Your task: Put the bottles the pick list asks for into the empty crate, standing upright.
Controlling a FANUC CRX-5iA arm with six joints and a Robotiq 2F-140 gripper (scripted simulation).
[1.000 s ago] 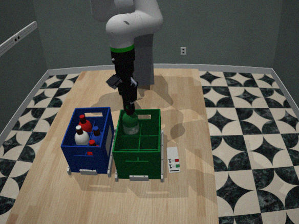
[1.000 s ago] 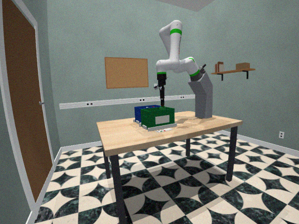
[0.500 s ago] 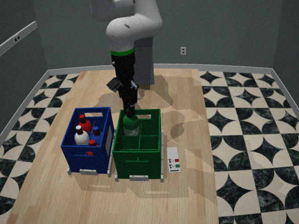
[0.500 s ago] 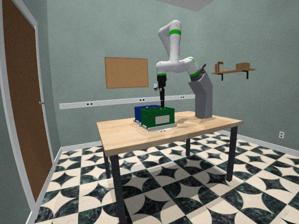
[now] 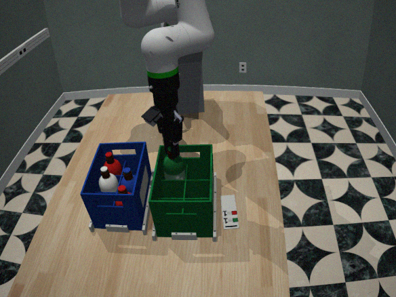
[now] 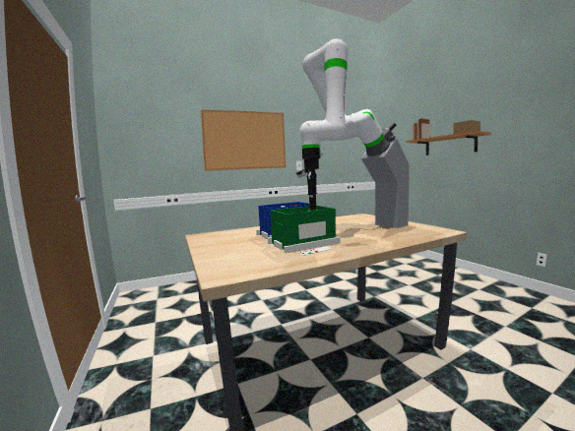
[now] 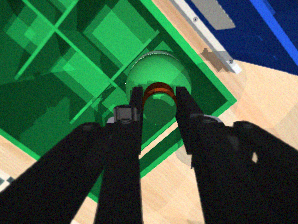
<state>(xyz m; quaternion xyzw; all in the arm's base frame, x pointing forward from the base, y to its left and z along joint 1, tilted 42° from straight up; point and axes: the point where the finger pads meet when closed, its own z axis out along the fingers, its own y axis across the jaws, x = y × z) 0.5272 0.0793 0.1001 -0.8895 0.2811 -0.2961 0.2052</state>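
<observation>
My hand is 4 cm short of the red-label bottle, 24 cm to the left of it and 12 cm above it. Also, from my hand: blue bottle: 10 cm ahead, 13 cm to the right, 12 cm below; green bottle: 8 cm below; green crate: 7 cm ahead, 6 cm to the left, 12 cm below.
</observation>
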